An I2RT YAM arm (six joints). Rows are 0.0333 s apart.
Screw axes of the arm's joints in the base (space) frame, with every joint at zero. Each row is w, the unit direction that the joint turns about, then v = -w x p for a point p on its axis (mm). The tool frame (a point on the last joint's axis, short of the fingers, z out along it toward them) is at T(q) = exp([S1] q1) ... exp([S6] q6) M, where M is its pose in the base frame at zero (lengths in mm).
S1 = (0, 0, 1, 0.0, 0.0, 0.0)
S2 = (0, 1, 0, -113.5, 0.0, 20.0)
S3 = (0, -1, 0, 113.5, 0.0, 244.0)
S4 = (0, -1, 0, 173.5, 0.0, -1.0)
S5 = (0, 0, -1, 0.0, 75.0, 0.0)
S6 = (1, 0, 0, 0.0, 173.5, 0.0)
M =
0 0 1 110.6
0 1 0 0.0
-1 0 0 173.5
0 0 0 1
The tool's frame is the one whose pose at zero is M.
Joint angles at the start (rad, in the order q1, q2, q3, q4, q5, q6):
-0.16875, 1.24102, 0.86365, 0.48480, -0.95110, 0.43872
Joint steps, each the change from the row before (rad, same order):
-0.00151, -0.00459, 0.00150, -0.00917, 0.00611, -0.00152
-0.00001, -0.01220, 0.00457, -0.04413, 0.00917, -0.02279
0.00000, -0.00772, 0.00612, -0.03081, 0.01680, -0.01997
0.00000, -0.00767, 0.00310, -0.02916, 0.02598, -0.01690
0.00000, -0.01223, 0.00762, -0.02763, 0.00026, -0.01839
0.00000, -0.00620, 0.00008, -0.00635, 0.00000, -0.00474
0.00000, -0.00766, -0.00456, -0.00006, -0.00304, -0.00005
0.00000, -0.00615, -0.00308, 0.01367, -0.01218, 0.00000
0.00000, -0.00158, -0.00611, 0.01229, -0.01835, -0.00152
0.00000, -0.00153, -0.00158, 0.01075, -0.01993, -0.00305
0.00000, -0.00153, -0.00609, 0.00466, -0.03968, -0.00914
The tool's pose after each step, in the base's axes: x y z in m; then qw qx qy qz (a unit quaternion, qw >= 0). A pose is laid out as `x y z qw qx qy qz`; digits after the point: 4 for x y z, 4 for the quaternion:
0.2786 -0.0186 0.3398 0.6152 -0.1444 0.6698 0.3899
0.2766 -0.0185 0.3403 0.6127 -0.1422 0.6760 0.3839
0.2756 -0.0187 0.3415 0.6144 -0.1389 0.6801 0.3751
0.2747 -0.0191 0.3418 0.6165 -0.1311 0.6854 0.3647
0.2722 -0.0187 0.3449 0.6173 -0.1356 0.6863 0.3599
0.2708 -0.0184 0.3459 0.6182 -0.1372 0.6860 0.3584
0.2689 -0.0180 0.3462 0.6186 -0.1389 0.6850 0.3589
0.2671 -0.0175 0.3479 0.6218 -0.1471 0.6796 0.3604
0.2662 -0.0169 0.3473 0.6211 -0.1559 0.6762 0.3642
0.2652 -0.0163 0.3481 0.6212 -0.1665 0.6717 0.3676
0.2638 -0.0152 0.3467 0.6152 -0.1836 0.6681 0.3761

